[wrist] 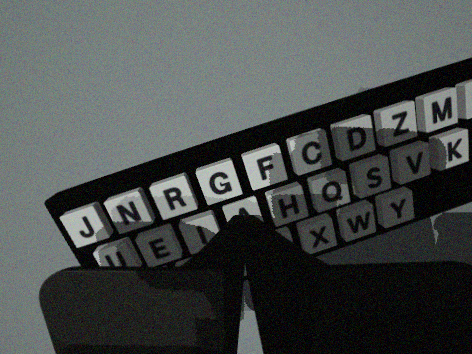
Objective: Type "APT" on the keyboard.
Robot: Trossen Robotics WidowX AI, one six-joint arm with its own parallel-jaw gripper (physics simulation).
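Frame: origin at the arm's base, x left, y back, z up, level; millimetres.
Seen in the pictures: gripper, fingertip midpoint: (243, 225).
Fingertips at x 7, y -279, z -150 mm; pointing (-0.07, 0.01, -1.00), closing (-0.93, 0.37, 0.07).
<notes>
Pixels of each thing's top centre, then the offset from my fingertips to it. "pt": a spot on its surface instead. Level surfaces: height alone.
- black keyboard, surface spot: (165, 159) pt dx +19, dy -38, dz -3 mm
- H key, top centre: (288, 206) dx -20, dy -2, dz +4 mm
- I key, top centre: (201, 235) dx +17, dy -5, dz +4 mm
- J key, top centre: (84, 227) dx +58, dy -26, dz +4 mm
- M key, top centre: (441, 110) dx -92, dy -17, dz +4 mm
- X key, top centre: (319, 237) dx -29, dy +17, dz +4 mm
- W key, top centre: (359, 223) dx -48, dy +18, dz +4 mm
- Y key, top centre: (398, 209) dx -66, dy +19, dz +4 mm
- grey surface, surface height: dz -12 mm
A black keyboard (165, 159) with white lettered keys lies tilted across the wrist view, rising to the right. My gripper (243, 225) is shut and empty, its dark tips over the lower part of the A key (241, 205), hiding most of that letter. Whether the tips touch the key cannot be told. The H key (288, 205) is right of the tips and the I key (200, 232) left of them. No P or T key can be read; part of the bottom row is hidden behind the fingers.
The top row shows the J key (84, 227) at the left and the M key (441, 110) at the right. The X key (318, 236), W key (357, 221) and Y key (397, 208) are in the bottom row. A grey surface (125, 75) surrounds the keyboard, with shadow at the lower right.
</notes>
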